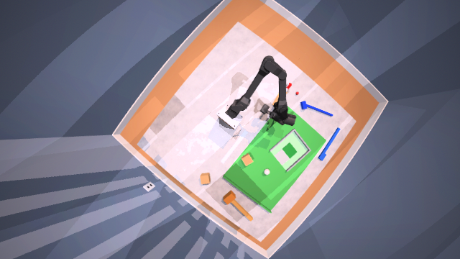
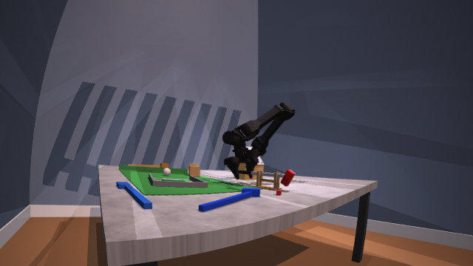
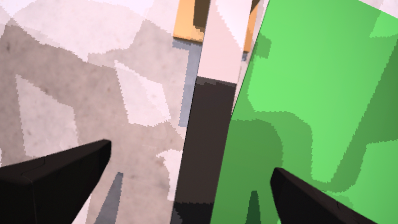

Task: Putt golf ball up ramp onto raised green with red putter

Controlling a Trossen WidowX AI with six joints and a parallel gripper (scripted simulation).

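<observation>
Right now the wooden stand is 130 mm to the left of my gripper tip and 20 mm behind it. The rest, counted from my gripper tip: green mat 270 mm ahead, 220 mm to the right, 30 mm below; small red piece 270 mm to the left, 50 mm ahead, 20 mm below; white golf ball 350 mm to the right, 270 mm ahead.
</observation>
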